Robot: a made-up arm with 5 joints. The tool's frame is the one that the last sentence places.
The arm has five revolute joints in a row. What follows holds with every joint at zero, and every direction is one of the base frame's. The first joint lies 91 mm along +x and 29.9 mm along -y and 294.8 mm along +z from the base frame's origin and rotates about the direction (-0.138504, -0.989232, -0.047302). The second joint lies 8.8 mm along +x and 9.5 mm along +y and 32.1 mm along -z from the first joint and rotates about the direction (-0.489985, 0.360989, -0.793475). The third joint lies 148.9 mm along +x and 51.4 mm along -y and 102.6 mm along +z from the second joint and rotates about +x. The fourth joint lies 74.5 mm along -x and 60.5 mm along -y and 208.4 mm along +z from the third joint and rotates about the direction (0.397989, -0.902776, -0.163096). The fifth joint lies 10.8 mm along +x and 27.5 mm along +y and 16.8 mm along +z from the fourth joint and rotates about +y. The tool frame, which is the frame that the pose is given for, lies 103 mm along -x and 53.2 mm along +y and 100.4 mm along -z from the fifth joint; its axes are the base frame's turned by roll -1.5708, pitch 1.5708 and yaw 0 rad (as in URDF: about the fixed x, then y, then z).
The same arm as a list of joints. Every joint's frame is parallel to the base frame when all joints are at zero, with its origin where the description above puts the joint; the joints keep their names.
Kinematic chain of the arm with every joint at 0, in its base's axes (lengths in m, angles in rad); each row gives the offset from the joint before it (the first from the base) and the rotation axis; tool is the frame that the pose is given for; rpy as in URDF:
joint 1: xyz 0.0910 -0.0299 0.2948 axis -0.138504 -0.989232 -0.047302
joint 2: xyz 0.0088 0.0095 -0.0321 axis -0.489985 0.360989 -0.793475
joint 3: xyz 0.1489 -0.0514 0.1026 axis +x
joint 4: xyz -0.0745 -0.0605 0.2084 axis 0.397989 -0.902776 -0.163096
joint 5: xyz 0.0108 0.0275 0.0168 axis +y
tool: xyz -0.1030 0.0532 -0.1004 rpy -1.5708 1.5708 0.0000

